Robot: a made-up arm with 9 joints. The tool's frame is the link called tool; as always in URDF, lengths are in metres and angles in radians.
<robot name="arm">
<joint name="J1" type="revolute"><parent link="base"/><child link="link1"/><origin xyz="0.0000 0.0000 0.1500" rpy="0.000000 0.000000 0.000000"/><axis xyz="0 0 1"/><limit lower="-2.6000" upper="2.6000"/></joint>
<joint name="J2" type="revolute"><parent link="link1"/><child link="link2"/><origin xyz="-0.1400 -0.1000 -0.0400" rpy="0.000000 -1.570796 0.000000"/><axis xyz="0 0 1"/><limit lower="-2.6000" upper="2.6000"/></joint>
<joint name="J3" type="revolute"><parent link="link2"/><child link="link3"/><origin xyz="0.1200 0.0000 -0.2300" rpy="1.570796 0.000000 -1.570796"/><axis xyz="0 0 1"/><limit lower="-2.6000" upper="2.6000"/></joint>
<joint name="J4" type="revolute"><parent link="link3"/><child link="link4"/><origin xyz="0.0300 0.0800 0.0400" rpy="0.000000 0.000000 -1.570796"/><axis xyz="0 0 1"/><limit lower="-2.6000" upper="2.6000"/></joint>
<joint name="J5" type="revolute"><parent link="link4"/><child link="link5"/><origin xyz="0.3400 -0.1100 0.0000" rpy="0.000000 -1.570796 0.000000"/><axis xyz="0 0 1"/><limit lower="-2.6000" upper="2.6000"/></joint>
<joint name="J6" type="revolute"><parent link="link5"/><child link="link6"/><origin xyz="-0.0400 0.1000 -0.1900" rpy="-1.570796 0.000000 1.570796"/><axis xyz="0 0 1"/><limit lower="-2.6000" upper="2.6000"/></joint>
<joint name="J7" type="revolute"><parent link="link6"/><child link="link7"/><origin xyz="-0.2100 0.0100 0.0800" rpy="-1.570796 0.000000 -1.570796"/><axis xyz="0 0 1"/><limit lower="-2.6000" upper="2.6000"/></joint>
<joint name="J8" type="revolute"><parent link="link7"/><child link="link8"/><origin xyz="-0.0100 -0.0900 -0.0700" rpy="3.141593 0.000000 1.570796"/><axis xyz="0 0 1"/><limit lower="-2.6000" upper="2.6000"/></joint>
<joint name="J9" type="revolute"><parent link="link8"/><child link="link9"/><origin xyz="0.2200 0.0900 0.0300" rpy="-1.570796 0.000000 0.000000"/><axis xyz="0 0 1"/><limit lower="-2.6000" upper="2.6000"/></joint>
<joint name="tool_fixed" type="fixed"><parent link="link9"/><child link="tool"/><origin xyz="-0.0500 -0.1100 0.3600" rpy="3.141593 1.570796 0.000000"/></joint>
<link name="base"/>
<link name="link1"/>
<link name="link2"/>
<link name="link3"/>
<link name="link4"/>
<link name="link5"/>
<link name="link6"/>
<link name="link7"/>
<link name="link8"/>
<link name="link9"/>
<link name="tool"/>
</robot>
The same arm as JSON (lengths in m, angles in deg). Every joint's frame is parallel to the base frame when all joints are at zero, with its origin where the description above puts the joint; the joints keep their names.
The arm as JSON. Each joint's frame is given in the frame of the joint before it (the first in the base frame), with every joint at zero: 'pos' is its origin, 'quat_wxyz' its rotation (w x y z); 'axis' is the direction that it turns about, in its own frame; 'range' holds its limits. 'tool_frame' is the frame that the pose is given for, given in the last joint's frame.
{"length_unit": "m", "angle_unit": "deg", "joints": [
  {"joint": "J1", "pos": [0.0, 0.0, 0.15], "quat_wxyz": [1.0, 0.0, 0.0, 0.0], "axis": [0.0, 0.0, 1.0], "range": [-148.97, 148.97]},
  {"joint": "J2", "pos": [-0.14, -0.1, -0.04], "quat_wxyz": [1.0, 0.0, 0.0, 0.0], "axis": [-1.0, 0.0, 0.0], "range": [-148.97, 148.97]},
  {"joint": "J3", "pos": [0.23, 0.0, 0.12], "quat_wxyz": [1.0, 0.0, 0.0, 0.0], "axis": [0.0, 0.0, -1.0], "range": [-148.97, 148.97]},
  {"joint": "J4", "pos": [-0.08, -0.03, -0.04], "quat_wxyz": [1.0, 0.0, 0.0, 0.0], "axis": [0.0, 0.0, -1.0], "range": [-148.97, 148.97]},
  {"joint": "J5", "pos": [0.34, 0.11, 0.0], "quat_wxyz": [1.0, 0.0, 0.0, 0.0], "axis": [-1.0, 0.0, 0.0], "range": [-148.97, 148.97]},
  {"joint": "J6", "pos": [0.19, -0.1, 0.04], "quat_wxyz": [1.0, 0.0, 0.0, 0.0], "axis": [0.0, 0.0, 1.0], "range": [-148.97, 148.97]},
  {"joint": "J7", "pos": [0.01, 0.21, 0.08], "quat_wxyz": [1.0, 0.0, 0.0, 0.0], "axis": [0.0, -1.0, 0.0], "range": [-148.97, 148.97]},
  {"joint": "J8", "pos": [0.01, 0.07, 0.09], "quat_wxyz": [1.0, 0.0, 0.0, 0.0], "axis": [0.0, 1.0, 0.0], "range": [-148.97, 148.97]},
  {"joint": "J9", "pos": [-0.09, 0.03, -0.22], "quat_wxyz": [1.0, 0.0, 0.0, 0.0], "axis": [-1.0, 0.0, 0.0], "range": [-148.97, 148.97]}
], "tool_frame": {"pos": [-0.36, 0.11, 0.05], "quat_wxyz": [1.0, 0.0, 0.0, 0.0]}}

